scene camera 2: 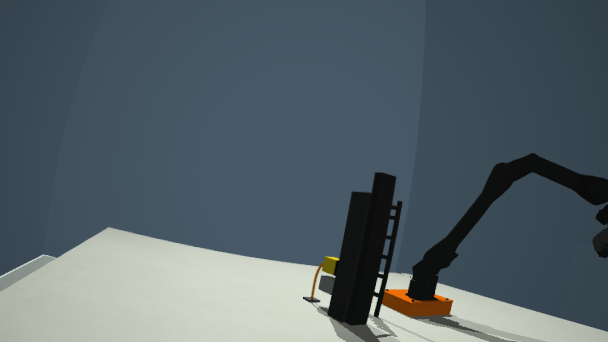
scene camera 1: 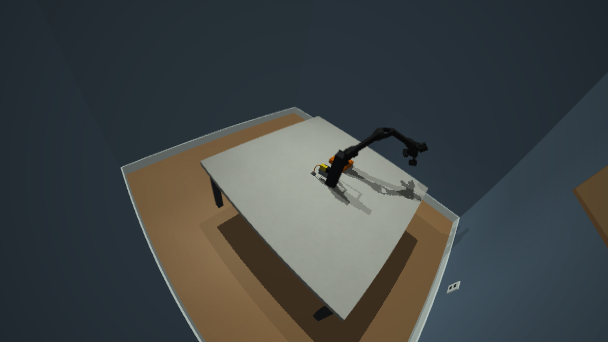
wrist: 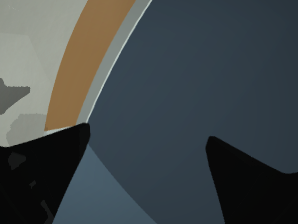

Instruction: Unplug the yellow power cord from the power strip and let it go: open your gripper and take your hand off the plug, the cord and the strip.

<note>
My gripper (wrist: 149, 137) is open, holding nothing. Further things: a tall black block (scene camera 2: 383, 187).
</note>
